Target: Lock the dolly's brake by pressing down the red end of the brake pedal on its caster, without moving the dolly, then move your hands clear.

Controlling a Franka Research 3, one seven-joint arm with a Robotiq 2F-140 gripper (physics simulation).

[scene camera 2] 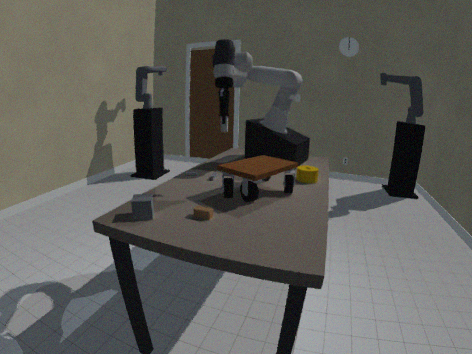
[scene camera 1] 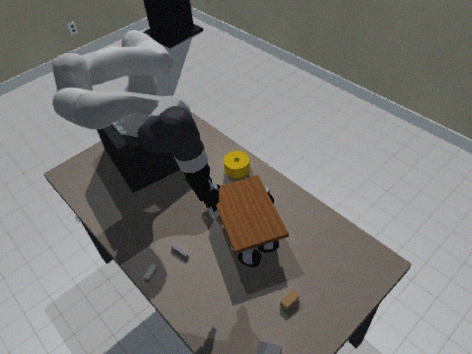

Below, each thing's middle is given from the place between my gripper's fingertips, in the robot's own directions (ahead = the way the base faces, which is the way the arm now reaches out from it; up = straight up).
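The dolly (scene camera 1: 250, 219) is 190 mm below my hand, and it is also 160 mm to the left of the hand and 40 mm behind it.
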